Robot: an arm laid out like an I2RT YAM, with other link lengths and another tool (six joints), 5 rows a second.
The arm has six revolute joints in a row. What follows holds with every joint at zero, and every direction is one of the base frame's. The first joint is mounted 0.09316 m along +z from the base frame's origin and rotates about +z. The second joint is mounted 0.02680 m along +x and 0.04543 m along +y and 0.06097 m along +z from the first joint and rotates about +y. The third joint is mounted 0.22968 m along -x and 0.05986 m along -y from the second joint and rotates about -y. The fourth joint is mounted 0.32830 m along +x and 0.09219 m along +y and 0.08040 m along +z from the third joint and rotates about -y. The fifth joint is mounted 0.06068 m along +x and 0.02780 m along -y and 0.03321 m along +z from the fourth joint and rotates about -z. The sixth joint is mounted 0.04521 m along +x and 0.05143 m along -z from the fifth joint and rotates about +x. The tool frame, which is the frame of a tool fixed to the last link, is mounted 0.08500 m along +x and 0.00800 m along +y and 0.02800 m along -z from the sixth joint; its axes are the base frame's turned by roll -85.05, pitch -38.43 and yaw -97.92 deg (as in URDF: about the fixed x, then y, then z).
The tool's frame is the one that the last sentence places.
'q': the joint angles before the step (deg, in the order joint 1, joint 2, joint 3, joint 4, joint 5, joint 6). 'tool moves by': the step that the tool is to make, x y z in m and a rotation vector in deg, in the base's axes. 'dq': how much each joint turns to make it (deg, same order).
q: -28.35 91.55 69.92 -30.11 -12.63 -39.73
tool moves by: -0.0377 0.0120 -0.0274 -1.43 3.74 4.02
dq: -0.79 -6.28 -10.04 -0.13 -0.39 -5.82
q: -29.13 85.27 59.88 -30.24 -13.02 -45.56
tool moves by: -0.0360 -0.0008 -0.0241 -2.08 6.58 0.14
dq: -1.27 -3.05 -5.91 -2.59 3.58 -3.93
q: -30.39 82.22 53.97 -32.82 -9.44 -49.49
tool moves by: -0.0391 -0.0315 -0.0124 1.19 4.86 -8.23
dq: -6.72 -0.93 -2.31 -3.23 2.21 0.59
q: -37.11 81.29 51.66 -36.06 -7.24 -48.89
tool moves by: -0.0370 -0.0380 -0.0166 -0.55 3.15 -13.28
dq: -7.19 0.67 -2.16 1.19 4.69 4.62
